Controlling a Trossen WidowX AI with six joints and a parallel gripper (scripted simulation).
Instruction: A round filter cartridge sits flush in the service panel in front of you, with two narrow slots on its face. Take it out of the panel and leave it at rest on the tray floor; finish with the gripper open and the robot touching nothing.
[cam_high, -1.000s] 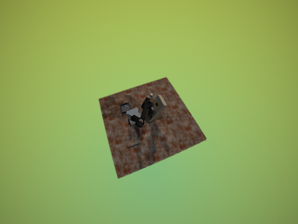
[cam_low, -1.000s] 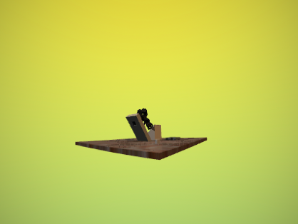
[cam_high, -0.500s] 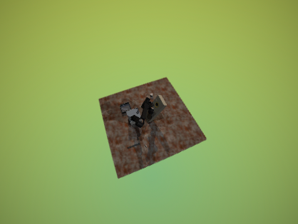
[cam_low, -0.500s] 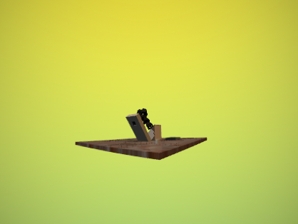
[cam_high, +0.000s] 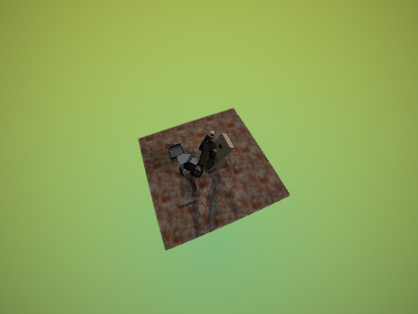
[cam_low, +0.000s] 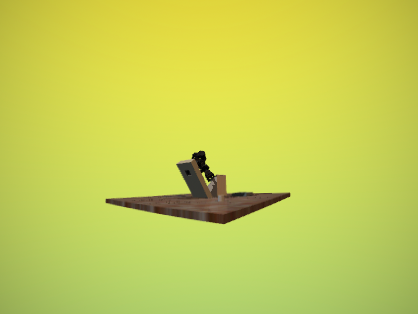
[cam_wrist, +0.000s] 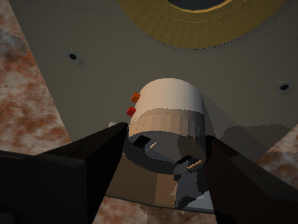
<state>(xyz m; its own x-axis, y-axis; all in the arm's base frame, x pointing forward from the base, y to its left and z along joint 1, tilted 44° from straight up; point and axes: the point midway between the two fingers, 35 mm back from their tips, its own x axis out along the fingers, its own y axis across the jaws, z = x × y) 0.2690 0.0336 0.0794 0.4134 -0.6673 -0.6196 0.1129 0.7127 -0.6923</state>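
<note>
The service panel is 4 cm ahead of my gripper tip and 3 cm below it. Also, from my gripper tip: round filter cartridge right at my gripper tip; then grey tray 30 cm behind, 32 cm to the left, 20 cm below.
</note>
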